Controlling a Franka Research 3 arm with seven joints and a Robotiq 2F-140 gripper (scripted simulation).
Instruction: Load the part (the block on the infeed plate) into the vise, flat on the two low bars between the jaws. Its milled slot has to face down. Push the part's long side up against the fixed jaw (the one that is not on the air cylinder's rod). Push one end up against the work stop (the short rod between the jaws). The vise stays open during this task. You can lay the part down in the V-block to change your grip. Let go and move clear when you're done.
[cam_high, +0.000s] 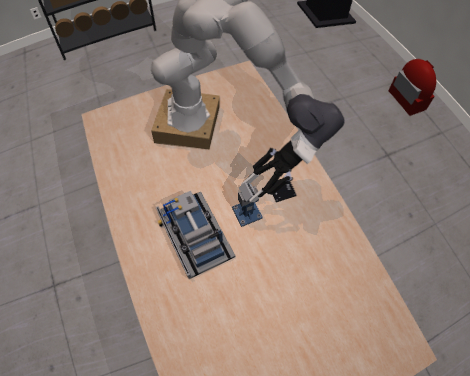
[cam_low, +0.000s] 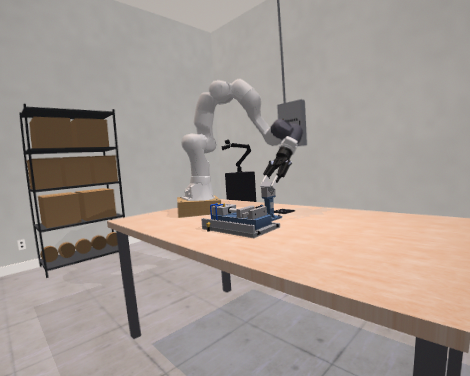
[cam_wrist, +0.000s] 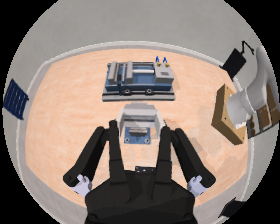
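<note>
The part lies 1 cm to the right of my hand and 1 cm below it. From my hand the other things lie so: vise: 3 cm ahead, 23 cm to the right, 14 cm below; then black infeed plate: 5 cm behind, 15 cm to the left, 18 cm below.
</note>
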